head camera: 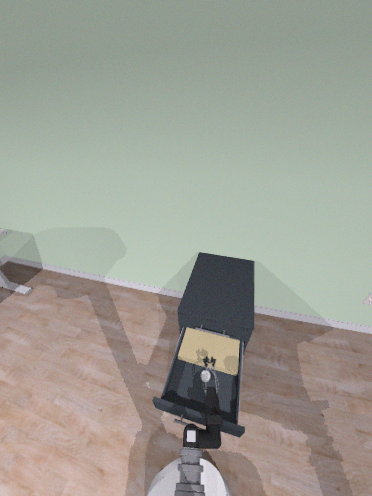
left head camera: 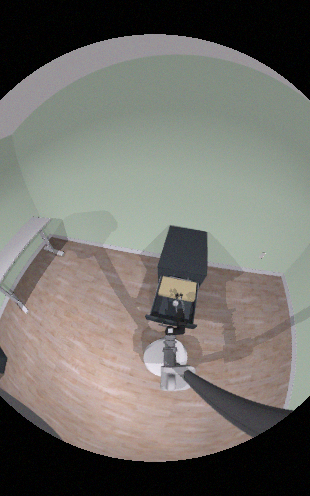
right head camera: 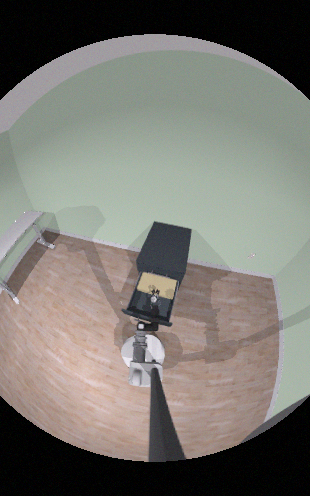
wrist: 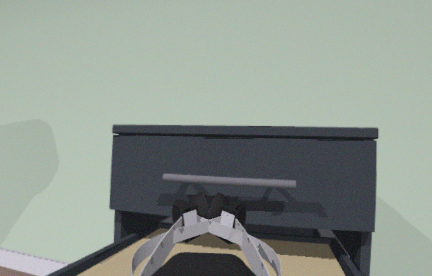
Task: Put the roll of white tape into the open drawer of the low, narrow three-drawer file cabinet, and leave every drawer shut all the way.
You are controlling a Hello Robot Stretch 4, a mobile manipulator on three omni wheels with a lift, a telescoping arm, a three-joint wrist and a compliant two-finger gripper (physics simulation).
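Frame: origin at the robot's base, x left, y down, z back, level; metres.
Seen in the pictures: gripper, fingertip midpoint: (head camera: 209, 356) (left head camera: 178, 292) (right head camera: 155, 288) (wrist: 209, 208).
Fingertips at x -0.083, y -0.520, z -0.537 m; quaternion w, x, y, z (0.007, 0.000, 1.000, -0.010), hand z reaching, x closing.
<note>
Offsets run from my fingertips to a thing's middle. "pt": to the spot under its first point.
The low dark cabinet (head camera: 220, 290) (left head camera: 184, 250) (right head camera: 165, 247) (wrist: 145, 155) stands against the wall. Its top drawer is shut, with a grey handle {pt dx -0.025, dy -0.017, dz -0.115 m} (wrist: 230, 180). The drawer below it {pt dx +0.203, dy +0.052, dz +0.199 m} (head camera: 165, 404) (right head camera: 131, 314) is pulled far out. The white tape roll {dx +0.013, dy +0.145, dz +0.042 m} (head camera: 205, 375) (left head camera: 175, 303) (right head camera: 153, 299) lies inside, in the dark front part, and does not show in the wrist view. My gripper (head camera: 209, 360) (left head camera: 179, 295) (right head camera: 155, 291) (wrist: 209, 208) is shut and empty over the open drawer, its tips pointing toward the cabinet, below the top handle in the wrist view. The bottom drawer is hidden.
A cream panel (head camera: 210, 347) (left head camera: 177, 288) (right head camera: 157, 285) (wrist: 305, 256) covers the rear of the open drawer. My arm crosses over the drawer's front panel. A white table (left head camera: 20, 245) (right head camera: 20, 237) stands at the left by the green wall.
</note>
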